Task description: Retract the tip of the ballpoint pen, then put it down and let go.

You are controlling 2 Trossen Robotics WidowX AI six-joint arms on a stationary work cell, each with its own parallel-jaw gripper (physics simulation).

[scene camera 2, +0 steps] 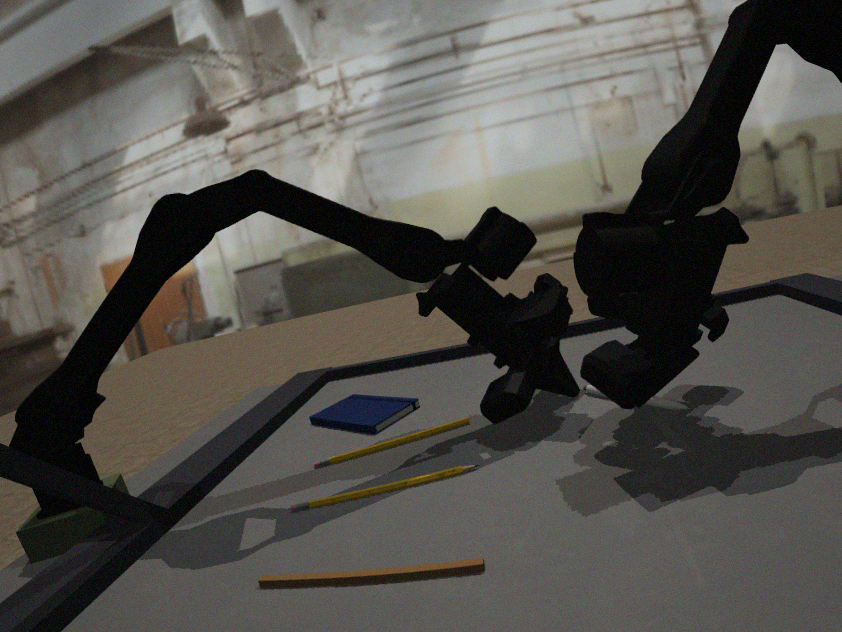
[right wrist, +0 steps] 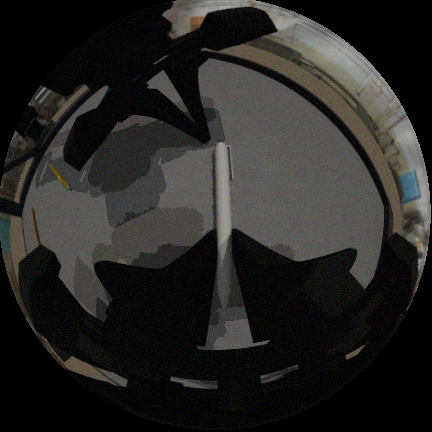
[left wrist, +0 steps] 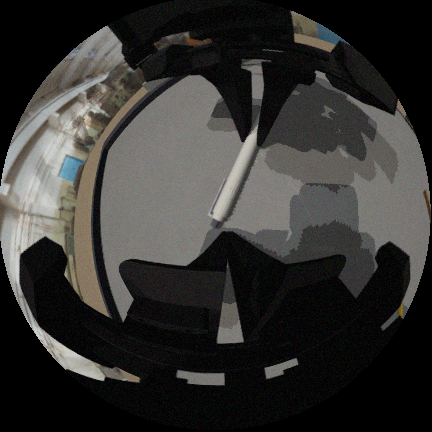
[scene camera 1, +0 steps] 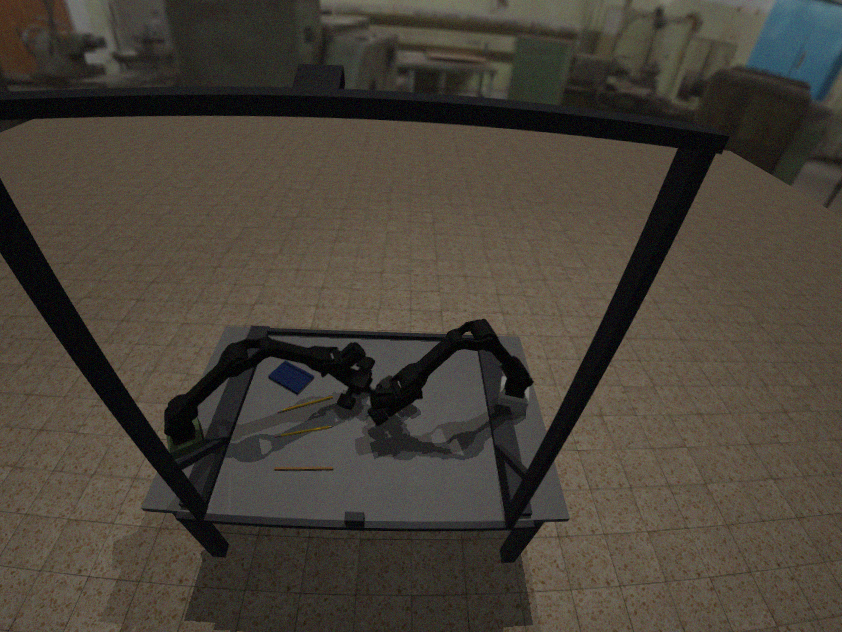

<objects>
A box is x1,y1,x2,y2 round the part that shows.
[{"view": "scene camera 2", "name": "my left gripper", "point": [576,394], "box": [466,273,579,424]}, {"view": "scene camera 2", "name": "my right gripper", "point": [640,401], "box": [580,285,728,408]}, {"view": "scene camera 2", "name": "blue notebook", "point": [369,414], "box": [309,394,419,434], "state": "on the table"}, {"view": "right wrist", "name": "my left gripper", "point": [206,139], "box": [40,0,277,170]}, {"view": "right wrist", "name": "my right gripper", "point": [223,234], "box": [18,228,417,429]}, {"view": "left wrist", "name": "my left gripper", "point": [226,236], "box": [19,231,409,429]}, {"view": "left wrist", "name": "my right gripper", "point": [252,142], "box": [123,0,397,145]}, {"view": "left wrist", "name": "white ballpoint pen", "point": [228,189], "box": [207,109,259,227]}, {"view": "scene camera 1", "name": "my left gripper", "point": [371,392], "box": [337,356,374,409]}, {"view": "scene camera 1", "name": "blue notebook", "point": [288,375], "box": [268,361,313,393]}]
</objects>
